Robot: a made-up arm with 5 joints.
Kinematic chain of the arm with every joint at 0, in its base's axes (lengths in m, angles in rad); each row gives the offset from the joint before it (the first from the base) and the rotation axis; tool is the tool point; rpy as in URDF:
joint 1: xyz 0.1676 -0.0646 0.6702 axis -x
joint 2: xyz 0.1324 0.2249 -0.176 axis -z
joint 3: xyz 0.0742 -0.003 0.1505 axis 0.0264 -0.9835 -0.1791
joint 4: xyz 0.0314 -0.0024 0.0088 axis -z
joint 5: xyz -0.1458 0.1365 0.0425 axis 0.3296 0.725 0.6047
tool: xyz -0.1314 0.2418 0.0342 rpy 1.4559 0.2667 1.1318
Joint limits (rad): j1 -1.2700..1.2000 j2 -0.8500..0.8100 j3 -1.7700..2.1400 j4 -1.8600..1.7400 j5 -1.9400..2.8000
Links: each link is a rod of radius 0.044 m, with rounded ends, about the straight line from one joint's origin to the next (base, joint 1, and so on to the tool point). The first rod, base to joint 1, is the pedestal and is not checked.
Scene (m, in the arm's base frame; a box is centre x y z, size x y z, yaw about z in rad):
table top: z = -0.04
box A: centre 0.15 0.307 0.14 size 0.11 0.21 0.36 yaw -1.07
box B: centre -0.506 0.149 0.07 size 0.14 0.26 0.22 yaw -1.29
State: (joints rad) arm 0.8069 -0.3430 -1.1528 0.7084 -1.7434
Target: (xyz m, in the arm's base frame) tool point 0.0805 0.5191 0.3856
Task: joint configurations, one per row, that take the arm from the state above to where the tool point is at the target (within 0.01 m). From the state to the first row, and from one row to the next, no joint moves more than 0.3 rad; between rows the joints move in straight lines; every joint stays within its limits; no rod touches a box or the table.
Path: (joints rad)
1: 0.8352 -0.0548 -0.9624 0.9663 -1.5624
2: 0.8636 0.2335 -0.7720 1.2242 -1.3814
3: 0.8919 0.5217 -0.5816 1.4821 -1.2004
4: 0.9203 0.8100 -0.3912 1.7400 -1.0194
5: 0.8055 0.5333 -0.4583 1.5880 -0.9323
6: 0.6907 0.2567 -0.5254 1.4360 -0.8453
7: 0.5759 -0.0200 -0.5924 1.2840 -0.7582
8: 0.4610 -0.2967 -0.6595 1.1320 -0.6711
9: 0.3462 -0.5733 -0.7266 0.9799 -0.5840
10: 0.2314 -0.8500 -0.7937 0.8279 -0.4969

